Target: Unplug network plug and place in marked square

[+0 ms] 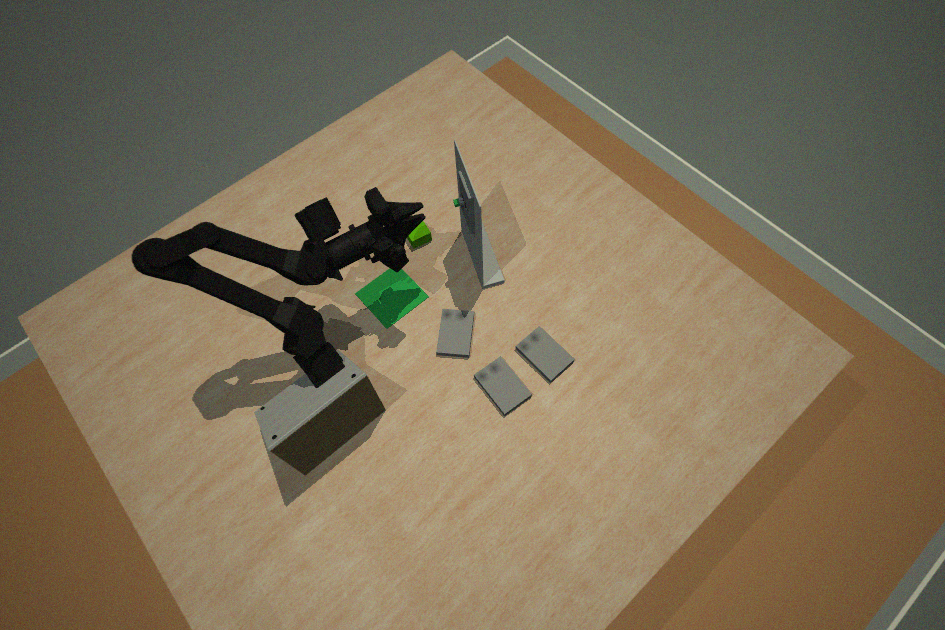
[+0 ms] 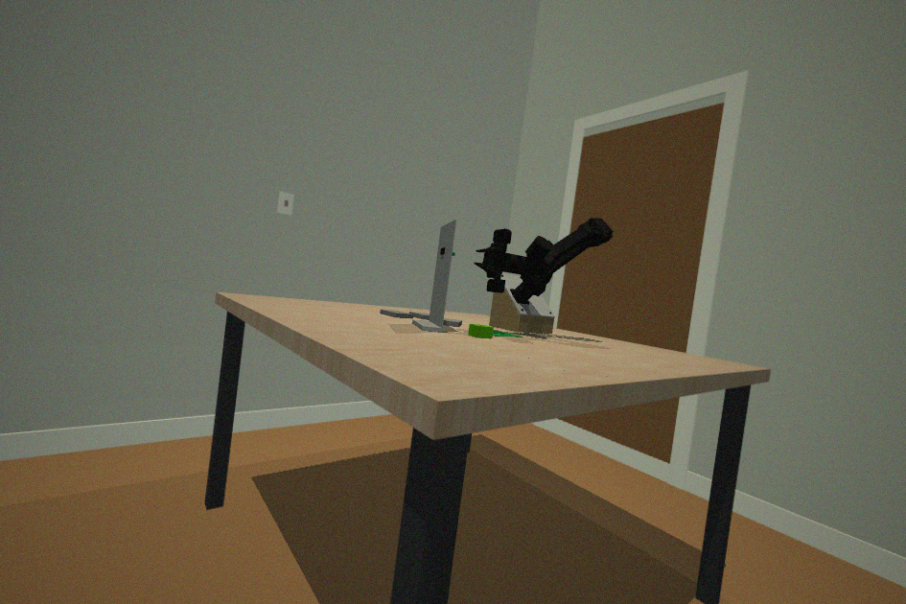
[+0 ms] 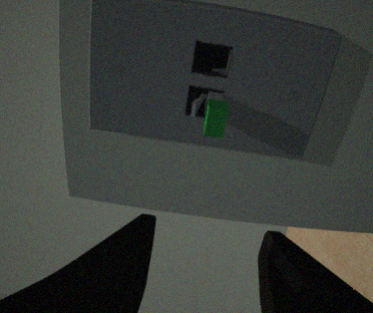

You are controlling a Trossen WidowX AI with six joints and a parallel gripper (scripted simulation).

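Right now my gripper tip is 70 mm short of the network plug and 30 mm to the left of it. From my gripper tip the other things lie so: upright grey panel: 90 mm ahead, 50 mm to the right, 80 mm below; then green marked square: 120 mm behind, 10 mm to the left, 220 mm below.
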